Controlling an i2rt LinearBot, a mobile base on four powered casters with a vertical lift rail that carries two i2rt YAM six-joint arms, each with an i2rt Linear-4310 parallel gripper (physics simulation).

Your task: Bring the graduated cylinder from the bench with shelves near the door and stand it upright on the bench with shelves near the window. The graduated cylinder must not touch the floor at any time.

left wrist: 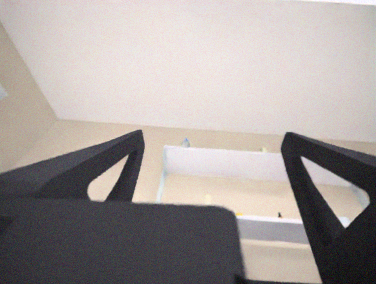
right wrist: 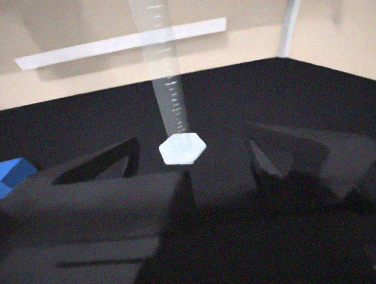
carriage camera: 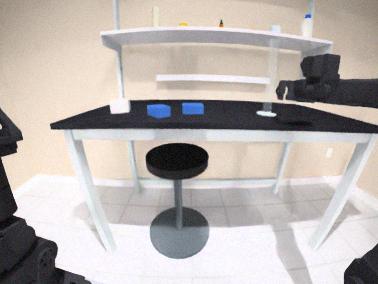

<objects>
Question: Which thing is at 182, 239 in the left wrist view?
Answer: The left gripper.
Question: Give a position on a bench with shelves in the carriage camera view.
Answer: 222, 120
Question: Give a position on a bench with shelves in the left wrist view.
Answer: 181, 160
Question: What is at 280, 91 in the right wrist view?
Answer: A bench with shelves.
</objects>
